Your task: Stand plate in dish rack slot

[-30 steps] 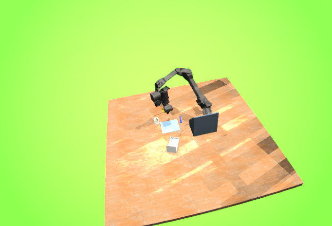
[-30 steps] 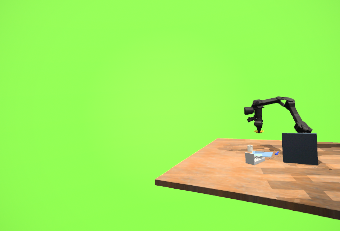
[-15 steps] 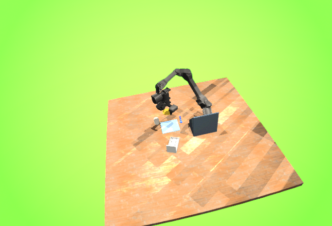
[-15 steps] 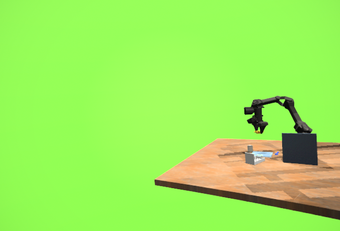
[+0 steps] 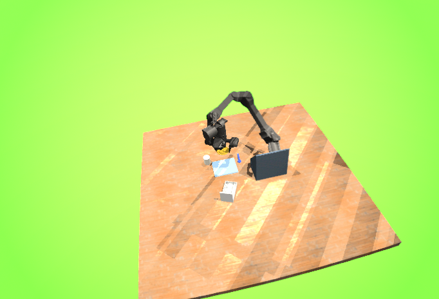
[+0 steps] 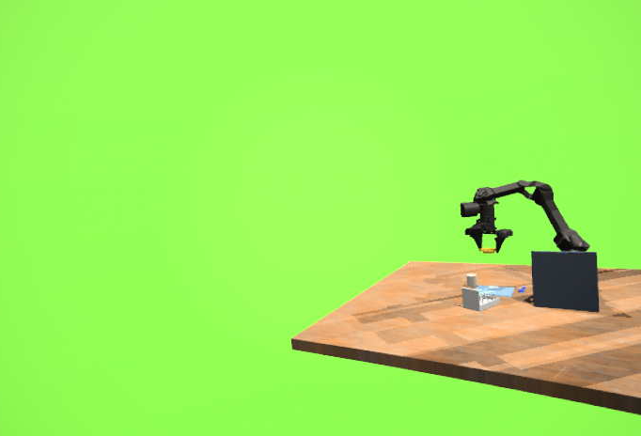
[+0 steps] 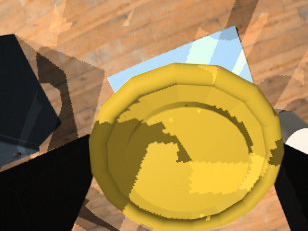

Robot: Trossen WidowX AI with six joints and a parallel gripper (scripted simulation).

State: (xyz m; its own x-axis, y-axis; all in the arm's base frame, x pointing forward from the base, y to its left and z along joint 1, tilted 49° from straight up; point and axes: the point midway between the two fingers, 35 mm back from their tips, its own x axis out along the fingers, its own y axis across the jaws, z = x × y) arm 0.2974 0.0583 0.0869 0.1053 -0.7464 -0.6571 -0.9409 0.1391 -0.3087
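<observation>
My gripper tip is 160 mm to the right of the white dish rack and 160 mm above it. Round my gripper tip: light blue mat (180 mm below, 50 mm to the right); then yellow plate (10 mm above); then white cup (160 mm below, 110 mm to the right, 110 mm ahead).
</observation>
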